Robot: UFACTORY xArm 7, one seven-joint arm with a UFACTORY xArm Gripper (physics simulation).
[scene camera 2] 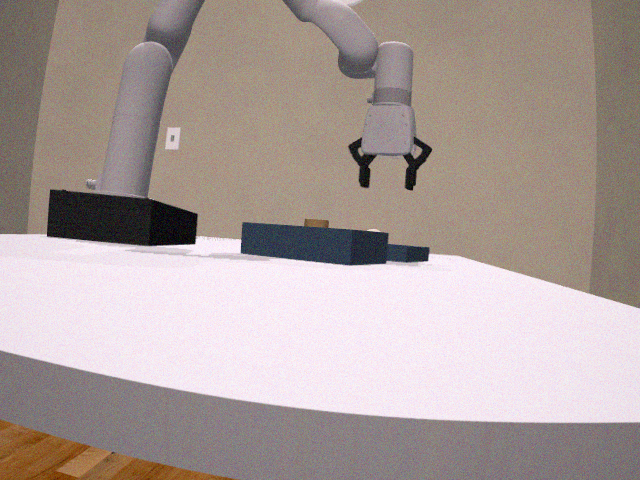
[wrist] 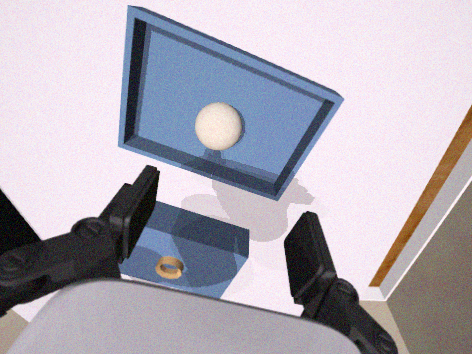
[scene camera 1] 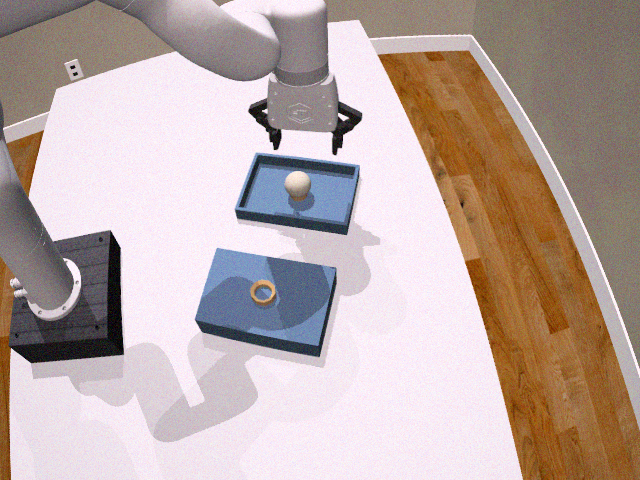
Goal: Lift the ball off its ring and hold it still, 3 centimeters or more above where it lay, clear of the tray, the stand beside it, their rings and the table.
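Seen in the pictures: gripper, fingertip midpoint: (scene camera 2: pixel 386 188) (wrist: pixel 228 207) (scene camera 1: pixel 306 146); arm's base at its link origin: (scene camera 2: pixel 122 201) (scene camera 1: pixel 55 290).
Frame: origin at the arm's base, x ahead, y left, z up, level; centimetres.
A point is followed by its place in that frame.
Observation:
The cream ball (scene camera 1: pixel 297 183) {x 46.5, y 11.5, z -2.3 cm} (scene camera 2: pixel 373 230) {x 46.6, y 11.7, z -2.1 cm} (wrist: pixel 218 126) {x 47.0, y 13.7, z -2.0 cm} rests on its orange ring (scene camera 1: pixel 299 197) {x 46.4, y 10.6, z -4.7 cm} inside the shallow blue tray (scene camera 1: pixel 289 221) {x 43.9, y 6.9, z -5.8 cm} (scene camera 2: pixel 413 253) {x 54.1, y 6.2, z -5.8 cm} (wrist: pixel 126 80) {x 38.8, y 17.4, z -4.5 cm}. In the scene camera 2 view a sliver of the ball's top shows behind the stand; in the wrist view the ball hides its ring. My gripper (scene camera 1: pixel 305 149) {x 48.5, y 11.9, z 6.1 cm} (scene camera 2: pixel 386 187) {x 48.5, y 11.9, z 6.1 cm} (wrist: pixel 228 207) {x 48.5, y 11.9, z 6.1 cm} is open and empty, pointing down, high above the tray area and apart from the ball. In the wrist view the ball lies beyond the fingertips, a little left of midway between them.
The solid blue stand (scene camera 1: pixel 227 268) {x 32.7, y -1.4, z -2.5 cm} (scene camera 2: pixel 299 242) {x 35.8, y -13.5, z -4.8 cm} (wrist: pixel 200 220) {x 41.9, y -2.0, z -6.2 cm} stands beside the tray, nearer scene camera 1, with an orange ring (scene camera 1: pixel 254 292) {x 36.2, y -6.9, z -1.7 cm} (scene camera 2: pixel 316 223) {x 37.6, y -8.9, z -1.9 cm} (wrist: pixel 161 267) {x 36.3, y -7.1, z -1.8 cm} on top. The arm's black base block (scene camera 1: pixel 93 289) {x 8.5, y -1.3, z -0.3 cm} (scene camera 2: pixel 103 217) {x 1.8, y -10.5, z -3.3 cm} is at the left of both scene views.

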